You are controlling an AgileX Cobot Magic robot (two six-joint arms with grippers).
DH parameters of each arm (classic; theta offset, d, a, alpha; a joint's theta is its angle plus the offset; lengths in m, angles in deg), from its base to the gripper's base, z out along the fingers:
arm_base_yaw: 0 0.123 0 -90
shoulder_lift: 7.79 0 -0.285 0
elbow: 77.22 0 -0.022 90
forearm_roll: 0 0.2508 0 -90
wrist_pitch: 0 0 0.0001 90
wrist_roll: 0 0.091 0 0
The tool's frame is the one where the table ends.
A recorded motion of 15 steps. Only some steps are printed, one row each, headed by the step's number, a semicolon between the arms.
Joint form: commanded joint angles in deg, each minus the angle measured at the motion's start. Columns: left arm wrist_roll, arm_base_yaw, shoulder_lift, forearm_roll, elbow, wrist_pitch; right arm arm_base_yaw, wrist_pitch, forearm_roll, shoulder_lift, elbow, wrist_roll.
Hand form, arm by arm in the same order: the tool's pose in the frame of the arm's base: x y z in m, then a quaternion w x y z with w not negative. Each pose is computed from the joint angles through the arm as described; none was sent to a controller.
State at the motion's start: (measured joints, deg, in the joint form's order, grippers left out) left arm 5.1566 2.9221 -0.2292 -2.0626 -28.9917 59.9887; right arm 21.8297 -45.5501 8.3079 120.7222 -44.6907 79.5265
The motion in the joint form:
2: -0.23 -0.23 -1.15 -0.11 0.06 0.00; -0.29 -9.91 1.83 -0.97 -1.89 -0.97
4: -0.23 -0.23 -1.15 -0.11 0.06 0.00; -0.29 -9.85 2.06 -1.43 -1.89 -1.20
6: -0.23 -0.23 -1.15 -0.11 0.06 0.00; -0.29 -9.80 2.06 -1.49 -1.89 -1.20
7: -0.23 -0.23 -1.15 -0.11 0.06 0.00; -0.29 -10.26 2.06 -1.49 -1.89 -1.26
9: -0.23 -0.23 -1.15 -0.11 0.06 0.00; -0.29 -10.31 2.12 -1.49 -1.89 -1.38
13: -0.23 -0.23 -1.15 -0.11 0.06 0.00; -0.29 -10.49 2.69 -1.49 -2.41 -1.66
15: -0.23 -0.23 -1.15 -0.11 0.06 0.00; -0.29 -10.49 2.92 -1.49 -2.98 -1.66
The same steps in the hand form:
2: -0.0085 -0.0034 0.2797 0.53956 0.01729 0.84160 0.01695; 0.3536 0.1254 0.1037 0.41900 0.44567 0.64333 0.46038
4: -0.0085 -0.0034 0.2797 0.53956 0.01729 0.84160 0.01695; 0.3538 0.1252 0.1066 0.42174 0.44506 0.64122 0.46140
6: -0.0085 -0.0034 0.2797 0.53956 0.01729 0.84160 0.01695; 0.3538 0.1252 0.1070 0.42172 0.44506 0.64116 0.46151
7: -0.0085 -0.0034 0.2797 0.53956 0.01729 0.84160 0.01695; 0.3540 0.1252 0.1077 0.42423 0.44344 0.63923 0.46344
9: -0.0085 -0.0034 0.2797 0.53956 0.01729 0.84160 0.01695; 0.3540 0.1251 0.1077 0.42505 0.44305 0.63919 0.46311
13: -0.0085 -0.0034 0.2797 0.53956 0.01729 0.84160 0.01695; 0.3562 0.1251 0.1098 0.42992 0.44375 0.63428 0.46469
15: -0.0085 -0.0034 0.2797 0.53956 0.01729 0.84160 0.01695; 0.3585 0.1257 0.1119 0.43239 0.44400 0.63040 0.46744

